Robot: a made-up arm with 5 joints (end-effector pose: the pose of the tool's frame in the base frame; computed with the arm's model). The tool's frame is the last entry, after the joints.
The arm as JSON. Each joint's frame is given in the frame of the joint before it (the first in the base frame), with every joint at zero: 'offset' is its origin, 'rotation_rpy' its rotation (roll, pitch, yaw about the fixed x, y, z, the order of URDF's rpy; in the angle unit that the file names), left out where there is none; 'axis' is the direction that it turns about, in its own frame. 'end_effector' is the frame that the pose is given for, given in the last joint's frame.
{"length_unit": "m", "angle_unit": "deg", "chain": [
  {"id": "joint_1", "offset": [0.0, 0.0, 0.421], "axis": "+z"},
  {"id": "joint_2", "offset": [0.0, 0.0, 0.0], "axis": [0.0, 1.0, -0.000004]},
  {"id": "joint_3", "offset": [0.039, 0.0, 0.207], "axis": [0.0, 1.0, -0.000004]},
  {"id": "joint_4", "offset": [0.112, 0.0, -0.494], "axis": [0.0, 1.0, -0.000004]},
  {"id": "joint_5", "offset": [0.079, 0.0, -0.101], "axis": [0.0, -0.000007, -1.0]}
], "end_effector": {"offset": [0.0, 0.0, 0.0], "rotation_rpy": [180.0, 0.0, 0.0]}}
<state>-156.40 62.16 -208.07 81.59 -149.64</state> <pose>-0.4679 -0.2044 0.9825 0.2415 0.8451 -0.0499 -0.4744</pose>
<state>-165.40 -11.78 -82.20 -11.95 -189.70</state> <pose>-0.5384 -0.1403 0.8813 0.0341 0.5888 0.1268 -0.7975</pose>
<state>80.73 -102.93 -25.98 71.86 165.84</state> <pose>0.0373 0.2283 0.8215 0.3992 -0.6472 0.5942 0.2621</pose>
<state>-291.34 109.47 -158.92 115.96 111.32</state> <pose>0.2071 0.5302 -0.0335 0.5484 0.7790 -0.3042 -0.0001</pose>
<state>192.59 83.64 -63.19 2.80 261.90</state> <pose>-0.1709 -0.0382 -0.2208 0.1480 -0.8057 0.5570 -0.1368</pose>
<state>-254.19 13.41 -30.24 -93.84 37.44</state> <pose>-0.1097 0.3876 0.2825 0.7806 -0.4705 -0.3196 -0.2593</pose>
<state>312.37 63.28 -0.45 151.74 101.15</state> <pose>-0.1305 0.1431 0.2820 0.4299 -0.0800 0.2862 -0.8526</pose>
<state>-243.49 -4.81 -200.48 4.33 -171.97</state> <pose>0.1788 -0.3586 1.0954 0.4575 0.1476 -0.1063 0.8704</pose>
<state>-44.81 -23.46 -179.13 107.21 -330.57</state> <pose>-0.1750 0.1738 1.1276 0.0990 0.5367 -0.4062 0.7329</pose>
